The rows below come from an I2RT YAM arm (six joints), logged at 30 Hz.
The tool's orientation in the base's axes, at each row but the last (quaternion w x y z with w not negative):
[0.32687, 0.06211, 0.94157, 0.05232]
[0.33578, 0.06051, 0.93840, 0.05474]
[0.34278, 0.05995, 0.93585, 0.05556]
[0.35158, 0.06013, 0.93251, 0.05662]
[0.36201, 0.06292, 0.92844, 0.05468]
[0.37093, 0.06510, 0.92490, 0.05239]
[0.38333, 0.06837, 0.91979, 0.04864]
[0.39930, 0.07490, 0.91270, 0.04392]
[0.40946, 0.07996, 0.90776, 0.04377]
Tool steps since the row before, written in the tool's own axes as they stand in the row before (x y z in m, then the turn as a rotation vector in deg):
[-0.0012, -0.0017, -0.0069, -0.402, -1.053, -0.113]
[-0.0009, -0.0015, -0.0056, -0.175, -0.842, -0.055]
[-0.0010, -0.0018, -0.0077, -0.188, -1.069, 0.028]
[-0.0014, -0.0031, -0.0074, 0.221, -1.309, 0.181]
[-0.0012, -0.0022, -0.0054, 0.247, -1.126, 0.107]
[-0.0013, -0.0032, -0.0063, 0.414, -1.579, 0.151]
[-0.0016, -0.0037, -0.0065, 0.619, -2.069, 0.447]
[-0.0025, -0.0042, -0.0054, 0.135, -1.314, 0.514]
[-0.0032, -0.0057, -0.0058, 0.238, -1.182, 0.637]
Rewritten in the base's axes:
[-0.0035, -0.0023, 0.0059, 0.156, -1.106, 0.187]
[-0.0030, -0.0020, 0.0046, 0.035, -0.861, 0.031]
[-0.0044, -0.0024, 0.0062, 0.081, -1.081, -0.057]
[-0.0041, -0.0037, 0.0060, -0.140, -1.246, -0.472]
[-0.0030, -0.0027, 0.0044, -0.195, -1.066, -0.408]
[-0.0037, -0.0037, 0.0050, -0.321, -1.484, -0.619]
[-0.0038, -0.0041, 0.0052, -0.296, -1.922, -1.039]
[-0.0027, -0.0047, 0.0049, 0.154, -1.261, -0.630]
[-0.0029, -0.0063, 0.0054, 0.194, -1.110, -0.768]

